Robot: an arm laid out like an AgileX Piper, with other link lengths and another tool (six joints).
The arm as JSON. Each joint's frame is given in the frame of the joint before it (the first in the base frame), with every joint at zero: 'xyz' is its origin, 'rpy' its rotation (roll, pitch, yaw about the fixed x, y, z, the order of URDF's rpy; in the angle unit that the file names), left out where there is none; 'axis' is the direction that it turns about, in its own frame. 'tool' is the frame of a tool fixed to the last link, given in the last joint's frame.
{
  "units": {
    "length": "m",
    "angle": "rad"
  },
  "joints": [
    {
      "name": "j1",
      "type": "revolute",
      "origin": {
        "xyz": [
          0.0,
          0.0,
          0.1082
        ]
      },
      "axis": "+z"
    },
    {
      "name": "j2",
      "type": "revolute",
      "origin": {
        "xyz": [
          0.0,
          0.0,
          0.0
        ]
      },
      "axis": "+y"
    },
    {
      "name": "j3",
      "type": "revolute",
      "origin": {
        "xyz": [
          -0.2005,
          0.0,
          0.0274
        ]
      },
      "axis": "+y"
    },
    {
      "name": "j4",
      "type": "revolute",
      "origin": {
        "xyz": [
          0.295,
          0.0,
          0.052
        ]
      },
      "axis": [
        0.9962,
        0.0,
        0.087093
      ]
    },
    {
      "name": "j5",
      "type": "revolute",
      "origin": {
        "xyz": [
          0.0,
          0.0,
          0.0
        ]
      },
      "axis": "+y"
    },
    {
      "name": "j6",
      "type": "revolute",
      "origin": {
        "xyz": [
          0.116,
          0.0,
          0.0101
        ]
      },
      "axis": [
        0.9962,
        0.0,
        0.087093
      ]
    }
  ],
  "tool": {
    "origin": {
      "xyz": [
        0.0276,
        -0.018,
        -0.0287
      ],
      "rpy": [
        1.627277,
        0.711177,
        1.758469
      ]
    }
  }
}
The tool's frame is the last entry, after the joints.
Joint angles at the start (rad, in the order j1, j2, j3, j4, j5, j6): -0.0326 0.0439 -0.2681 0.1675 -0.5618 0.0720
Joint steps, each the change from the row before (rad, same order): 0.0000 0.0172 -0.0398 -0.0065 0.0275 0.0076; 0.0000 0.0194 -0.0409 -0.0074 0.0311 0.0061; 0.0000 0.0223 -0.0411 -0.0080 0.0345 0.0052; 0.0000 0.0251 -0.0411 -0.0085 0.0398 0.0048; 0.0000 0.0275 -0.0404 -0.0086 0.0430 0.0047; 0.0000 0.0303 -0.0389 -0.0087 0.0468 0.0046; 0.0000 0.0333 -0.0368 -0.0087 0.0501 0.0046; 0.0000 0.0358 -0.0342 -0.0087 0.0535 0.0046; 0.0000 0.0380 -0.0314 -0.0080 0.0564 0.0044; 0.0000 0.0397 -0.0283 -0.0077 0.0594 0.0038
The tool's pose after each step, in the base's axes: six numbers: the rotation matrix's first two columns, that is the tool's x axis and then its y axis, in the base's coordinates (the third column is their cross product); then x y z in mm. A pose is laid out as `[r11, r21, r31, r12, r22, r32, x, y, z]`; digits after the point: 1 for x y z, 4 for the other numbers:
[0.2968, 0.8689, -0.3962, -0.6295, 0.4900, 0.6031, 191.2, -28.6, 354.4]
[0.2874, 0.8691, -0.4025, -0.6274, 0.4884, 0.6065, 190.2, -27.4, 363.2]
[0.2762, 0.8686, -0.4115, -0.6210, 0.4880, 0.6133, 190.1, -26.2, 371.0]
[0.2616, 0.8676, -0.4229, -0.6093, 0.4883, 0.6248, 191.2, -25.0, 377.6]
[0.2443, 0.8664, -0.4356, -0.5931, 0.4888, 0.6397, 193.4, -23.9, 382.8]
[0.2232, 0.8650, -0.4494, -0.5710, 0.4896, 0.6590, 196.9, -22.9, 386.4]
[0.1978, 0.8636, -0.4637, -0.5423, 0.4905, 0.6821, 201.8, -22.0, 387.8]
[0.1680, 0.8621, -0.4780, -0.5064, 0.4915, 0.7085, 208.2, -21.2, 387.1]
[0.1338, 0.8609, -0.4908, -0.4632, 0.4922, 0.7370, 215.6, -20.5, 384.0]
[0.0953, 0.8596, -0.5021, -0.4120, 0.4932, 0.7662, 224.0, -20.0, 378.6]

